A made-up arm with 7 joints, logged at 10 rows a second.
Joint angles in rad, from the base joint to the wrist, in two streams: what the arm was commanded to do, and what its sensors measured. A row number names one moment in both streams.
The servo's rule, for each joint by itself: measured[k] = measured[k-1] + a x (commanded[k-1-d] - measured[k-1]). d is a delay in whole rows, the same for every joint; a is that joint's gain. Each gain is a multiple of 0.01, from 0.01 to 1. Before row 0 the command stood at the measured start. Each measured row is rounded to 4 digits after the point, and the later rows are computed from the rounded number. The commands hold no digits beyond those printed.
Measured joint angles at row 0: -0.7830, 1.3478, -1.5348, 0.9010, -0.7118, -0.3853, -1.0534
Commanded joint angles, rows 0 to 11: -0.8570, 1.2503, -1.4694, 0.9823, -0.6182, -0.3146, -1.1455; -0.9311, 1.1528, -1.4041, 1.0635, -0.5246, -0.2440, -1.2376; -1.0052, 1.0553, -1.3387, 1.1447, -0.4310, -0.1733, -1.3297; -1.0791, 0.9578, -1.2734, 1.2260, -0.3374, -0.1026, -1.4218; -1.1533, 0.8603, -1.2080, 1.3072, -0.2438, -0.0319, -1.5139; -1.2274, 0.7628, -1.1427, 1.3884, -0.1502, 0.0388, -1.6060; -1.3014, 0.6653, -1.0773, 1.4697, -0.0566, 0.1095, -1.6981; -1.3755, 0.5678, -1.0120, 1.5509, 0.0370, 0.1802, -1.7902; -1.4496, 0.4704, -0.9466, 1.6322, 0.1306, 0.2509, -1.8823; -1.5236, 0.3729, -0.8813, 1.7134, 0.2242, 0.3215, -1.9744; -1.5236, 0.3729, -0.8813, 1.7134, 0.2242, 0.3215, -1.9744; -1.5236, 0.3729, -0.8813, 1.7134, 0.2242, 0.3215, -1.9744
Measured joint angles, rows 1 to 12: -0.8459, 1.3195, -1.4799, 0.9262, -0.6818, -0.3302, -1.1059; -0.9183, 1.2712, -1.4162, 0.9688, -0.6315, -0.2630, -1.1810; -0.9922, 1.2086, -1.3511, 1.0233, -0.5673, -0.1930, -1.2658; -1.0661, 1.1359, -1.2858, 1.0861, -0.4937, -0.1225, -1.3547; -1.1402, 1.0560, -1.2204, 1.1546, -0.4137, -0.0518, -1.4454; -1.2143, 0.9710, -1.1551, 1.2271, -0.3294, 0.0189, -1.5369; -1.2883, 0.8823, -1.0897, 1.3023, -0.2421, 0.0896, -1.6288; -1.3624, 0.7911, -1.0244, 1.3794, -0.1528, 0.1603, -1.7208; -1.4365, 0.6981, -0.9590, 1.4578, -0.0621, 0.2310, -1.8129; -1.5105, 0.6038, -0.8937, 1.5370, 0.0295, 0.3016, -1.9050; -1.5216, 0.5368, -0.8833, 1.5917, 0.0918, 0.3171, -1.9446; -1.5233, 0.4893, -0.8816, 1.6294, 0.1342, 0.3205, -1.9616
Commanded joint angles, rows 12 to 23: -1.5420, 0.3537, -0.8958, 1.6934, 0.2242, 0.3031, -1.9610; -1.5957, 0.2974, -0.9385, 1.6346, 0.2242, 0.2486, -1.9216; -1.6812, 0.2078, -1.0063, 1.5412, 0.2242, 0.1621, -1.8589; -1.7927, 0.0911, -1.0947, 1.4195, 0.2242, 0.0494, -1.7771; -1.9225, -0.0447, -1.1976, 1.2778, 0.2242, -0.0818, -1.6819; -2.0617, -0.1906, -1.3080, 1.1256, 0.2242, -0.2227, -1.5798; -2.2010, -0.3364, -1.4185, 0.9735, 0.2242, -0.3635, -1.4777; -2.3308, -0.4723, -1.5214, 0.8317, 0.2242, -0.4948, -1.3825; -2.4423, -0.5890, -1.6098, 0.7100, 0.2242, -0.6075, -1.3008; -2.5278, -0.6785, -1.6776, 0.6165, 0.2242, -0.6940, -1.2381; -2.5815, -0.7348, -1.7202, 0.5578, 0.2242, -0.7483, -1.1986; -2.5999, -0.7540, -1.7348, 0.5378, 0.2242, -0.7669, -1.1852
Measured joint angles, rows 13 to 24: -1.5392, 0.4500, -0.8935, 1.6492, 0.1630, 0.3069, -1.9613; -1.5872, 0.4057, -0.9313, 1.6447, 0.1826, 0.2614, -1.9387; -1.6671, 0.3483, -0.9943, 1.6126, 0.1959, 0.1839, -1.8932; -1.7739, 0.2737, -1.0786, 1.5527, 0.2050, 0.0790, -1.8270; -1.9002, 0.1814, -1.1786, 1.4675, 0.2111, -0.0464, -1.7443; -2.0375, 0.0735, -1.2873, 1.3615, 0.2153, -0.1839, -1.6505; -2.1765, -0.0454, -1.3975, 1.2412, 0.2181, -0.3240, -1.5520; -2.3077, -0.1692, -1.5016, 1.1143, 0.2201, -0.4572, -1.4554; -2.4221, -0.2909, -1.5925, 0.9890, 0.2214, -0.5744, -1.3673; -2.5119, -0.4033, -1.6640, 0.8735, 0.2223, -0.6677, -1.2937; -2.5711, -0.4994, -1.7112, 0.7756, 0.2229, -0.7306, -1.2395; -2.5956, -0.5732, -1.7310, 0.7019, 0.2233, -0.7589, -1.2085
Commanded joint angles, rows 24 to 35: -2.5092, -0.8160, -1.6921, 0.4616, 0.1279, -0.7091, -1.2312; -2.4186, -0.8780, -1.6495, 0.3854, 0.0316, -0.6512, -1.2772; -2.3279, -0.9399, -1.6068, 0.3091, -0.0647, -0.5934, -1.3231; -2.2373, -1.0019, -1.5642, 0.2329, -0.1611, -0.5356, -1.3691; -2.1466, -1.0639, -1.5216, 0.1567, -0.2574, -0.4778, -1.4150; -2.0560, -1.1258, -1.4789, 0.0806, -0.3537, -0.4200, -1.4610; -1.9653, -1.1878, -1.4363, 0.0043, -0.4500, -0.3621, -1.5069; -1.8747, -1.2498, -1.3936, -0.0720, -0.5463, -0.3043, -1.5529; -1.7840, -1.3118, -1.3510, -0.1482, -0.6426, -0.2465, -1.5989; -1.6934, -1.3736, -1.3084, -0.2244, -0.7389, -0.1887, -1.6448; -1.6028, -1.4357, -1.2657, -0.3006, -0.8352, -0.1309, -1.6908; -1.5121, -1.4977, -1.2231, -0.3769, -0.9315, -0.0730, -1.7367
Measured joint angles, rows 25 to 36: -2.5222, -0.6436, -1.6983, 0.6274, 0.1928, -0.7201, -1.2214; -2.4341, -0.7116, -1.6573, 0.5524, 0.1412, -0.6664, -1.2532; -2.3438, -0.7778, -1.6149, 0.4770, 0.0753, -0.6095, -1.2930; -2.2533, -0.8428, -1.5723, 0.4013, -0.0003, -0.5519, -1.3364; -2.1626, -0.9069, -1.5297, 0.3255, -0.0826, -0.4941, -1.3812; -2.0720, -0.9704, -1.4870, 0.2496, -0.1694, -0.4363, -1.4267; -1.9813, -1.0334, -1.4444, 0.1736, -0.2592, -0.3784, -1.4724; -1.8907, -1.0962, -1.4017, 0.0975, -0.3511, -0.3206, -1.5183; -1.8000, -1.1587, -1.3591, 0.0213, -0.4444, -0.2628, -1.5642; -1.7094, -1.2210, -1.3165, -0.0549, -0.5386, -0.2050, -1.6101; -1.6188, -1.2833, -1.2738, -0.1311, -0.6335, -0.1472, -1.6561; -1.5281, -1.3455, -1.2312, -0.2073, -0.7289, -0.0893, -1.7020
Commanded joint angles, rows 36 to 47: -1.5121, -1.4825, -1.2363, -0.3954, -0.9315, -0.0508, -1.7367; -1.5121, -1.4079, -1.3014, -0.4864, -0.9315, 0.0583, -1.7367; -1.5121, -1.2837, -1.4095, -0.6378, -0.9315, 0.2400, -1.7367; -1.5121, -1.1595, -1.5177, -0.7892, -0.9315, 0.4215, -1.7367; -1.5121, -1.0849, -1.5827, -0.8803, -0.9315, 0.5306, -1.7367; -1.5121, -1.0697, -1.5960, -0.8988, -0.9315, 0.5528, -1.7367; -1.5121, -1.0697, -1.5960, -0.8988, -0.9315, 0.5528, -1.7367; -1.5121, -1.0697, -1.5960, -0.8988, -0.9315, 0.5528, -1.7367; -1.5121, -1.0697, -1.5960, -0.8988, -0.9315, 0.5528, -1.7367; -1.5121, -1.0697, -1.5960, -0.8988, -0.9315, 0.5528, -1.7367; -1.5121, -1.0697, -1.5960, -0.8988, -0.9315, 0.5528, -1.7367; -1.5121, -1.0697, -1.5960, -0.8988, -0.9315, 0.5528, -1.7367
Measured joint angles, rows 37 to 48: -1.5145, -1.3852, -1.2355, -0.2656, -0.7937, -0.0593, -1.7218; -1.5125, -1.3918, -1.2909, -0.3340, -0.8378, 0.0324, -1.7303; -1.5122, -1.3605, -1.3905, -0.4282, -0.8678, 0.1943, -1.7339; -1.5121, -1.3022, -1.4973, -0.5401, -0.8882, 0.3715, -1.7355; -1.5121, -1.2392, -1.5690, -0.6456, -0.9021, 0.4956, -1.7362; -1.5121, -1.1900, -1.5917, -0.7241, -0.9115, 0.5402, -1.7365; -1.5121, -1.1551, -1.5953, -0.7783, -0.9179, 0.5500, -1.7366; -1.5121, -1.1303, -1.5959, -0.8157, -0.9223, 0.5522, -1.7367; -1.5121, -1.1127, -1.5960, -0.8415, -0.9252, 0.5527, -1.7367; -1.5121, -1.1002, -1.5960, -0.8593, -0.9272, 0.5528, -1.7367; -1.5121, -1.0914, -1.5960, -0.8715, -0.9286, 0.5528, -1.7367; -1.5121, -1.0851, -1.5960, -0.8800, -0.9295, 0.5528, -1.7367
